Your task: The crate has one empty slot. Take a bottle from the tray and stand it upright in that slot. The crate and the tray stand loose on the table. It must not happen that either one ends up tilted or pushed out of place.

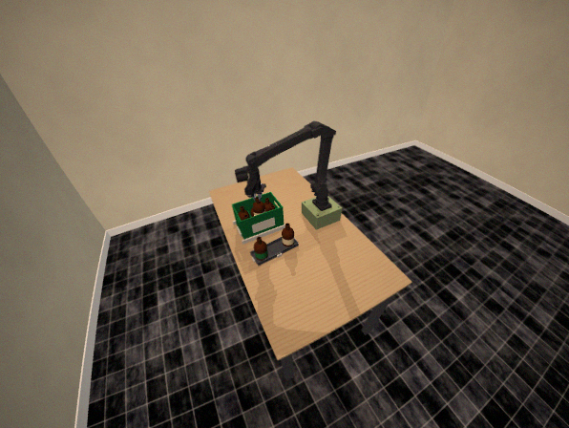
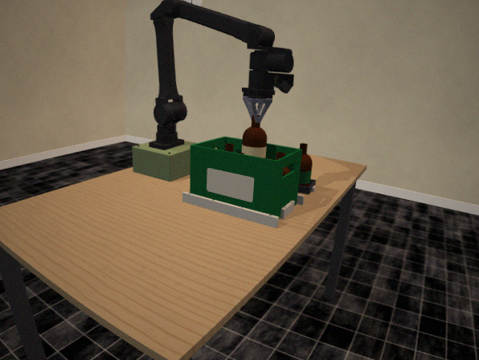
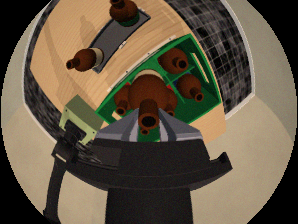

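Right now the brown bottle is 60 mm below my hand. From my hand the other things lie so: green crate 40 mm to the right, 170 mm below; then dark tray 10 mm behind, 190 mm to the left, 240 mm below.
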